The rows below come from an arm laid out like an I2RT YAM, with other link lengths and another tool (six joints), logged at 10 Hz.
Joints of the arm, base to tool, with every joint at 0 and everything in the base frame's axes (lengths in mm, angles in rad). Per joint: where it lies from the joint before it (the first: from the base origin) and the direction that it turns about. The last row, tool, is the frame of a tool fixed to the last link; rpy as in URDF.
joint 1: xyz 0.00 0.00 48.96 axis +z
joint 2: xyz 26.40 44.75 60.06 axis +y
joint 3: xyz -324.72 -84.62 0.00 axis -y
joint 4: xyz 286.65 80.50 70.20 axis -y
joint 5: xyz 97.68 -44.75 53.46 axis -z
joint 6: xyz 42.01 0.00 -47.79 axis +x
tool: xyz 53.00 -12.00 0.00 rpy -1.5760 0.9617 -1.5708
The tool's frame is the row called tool.
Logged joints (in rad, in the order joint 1, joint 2, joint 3, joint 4, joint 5, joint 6), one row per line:
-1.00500, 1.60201, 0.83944, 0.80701, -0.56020, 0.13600
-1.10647, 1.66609, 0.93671, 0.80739, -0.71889, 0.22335
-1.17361, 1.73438, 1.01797, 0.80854, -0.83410, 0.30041
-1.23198, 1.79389, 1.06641, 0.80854, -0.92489, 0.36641
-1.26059, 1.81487, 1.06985, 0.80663, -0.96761, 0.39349
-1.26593, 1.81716, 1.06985, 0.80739, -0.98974, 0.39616
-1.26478, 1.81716, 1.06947, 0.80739, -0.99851, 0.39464
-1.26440, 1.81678, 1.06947, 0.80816, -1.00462, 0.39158
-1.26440, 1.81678, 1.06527, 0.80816, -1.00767, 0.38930
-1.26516, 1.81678, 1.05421, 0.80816, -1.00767, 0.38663
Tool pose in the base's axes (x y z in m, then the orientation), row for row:
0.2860, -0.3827, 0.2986, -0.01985, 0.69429, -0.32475, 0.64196
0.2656, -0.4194, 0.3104, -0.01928, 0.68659, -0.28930, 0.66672
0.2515, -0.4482, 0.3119, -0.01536, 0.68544, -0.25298, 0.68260
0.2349, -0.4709, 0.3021, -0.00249, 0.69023, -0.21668, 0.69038
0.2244, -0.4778, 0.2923, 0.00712, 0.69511, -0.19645, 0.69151
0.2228, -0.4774, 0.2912, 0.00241, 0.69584, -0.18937, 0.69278
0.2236, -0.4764, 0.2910, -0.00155, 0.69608, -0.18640, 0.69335
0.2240, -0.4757, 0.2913, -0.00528, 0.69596, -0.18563, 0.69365
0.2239, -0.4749, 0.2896, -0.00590, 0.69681, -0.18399, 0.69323
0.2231, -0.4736, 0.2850, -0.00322, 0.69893, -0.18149, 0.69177
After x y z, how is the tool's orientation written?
As a quaternion, x y z w.
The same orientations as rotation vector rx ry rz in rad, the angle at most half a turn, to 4 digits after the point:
-0.0452, 1.5824, -0.7401
-0.0435, 1.5495, -0.6529
-0.0344, 1.5372, -0.5674
-0.0056, 1.5433, -0.4845
0.0159, 1.5535, -0.4391
0.0054, 1.5544, -0.4230
-0.0035, 1.5546, -0.4163
-0.0118, 1.5541, -0.4145
-0.0132, 1.5563, -0.4109
-0.0072, 1.5619, -0.4056

